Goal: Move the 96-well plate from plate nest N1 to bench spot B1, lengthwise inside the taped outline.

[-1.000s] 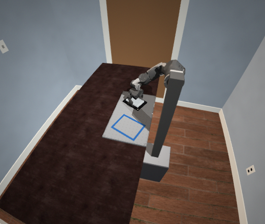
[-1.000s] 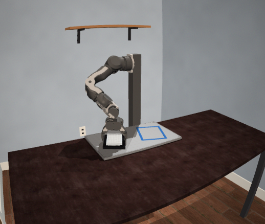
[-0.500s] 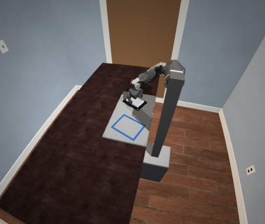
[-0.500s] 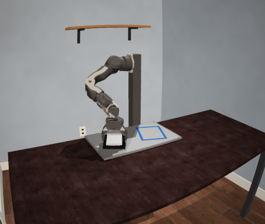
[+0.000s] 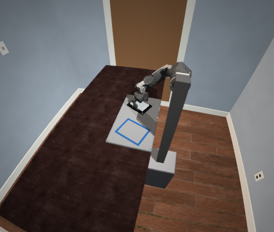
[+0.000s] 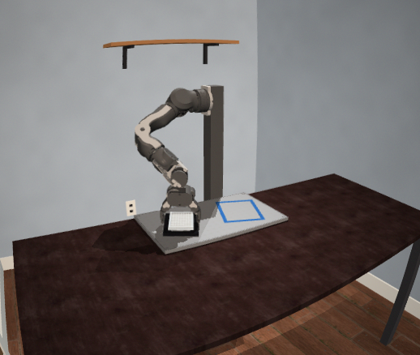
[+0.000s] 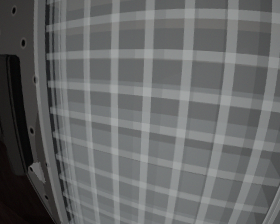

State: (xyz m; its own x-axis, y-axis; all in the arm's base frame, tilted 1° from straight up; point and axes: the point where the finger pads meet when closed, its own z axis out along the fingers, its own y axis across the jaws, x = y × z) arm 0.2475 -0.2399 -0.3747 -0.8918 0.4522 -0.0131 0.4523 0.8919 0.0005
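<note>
Now: hand right at the white 96-well plate. Also, from my hand: black plate nest N1: 10 mm below.
</note>
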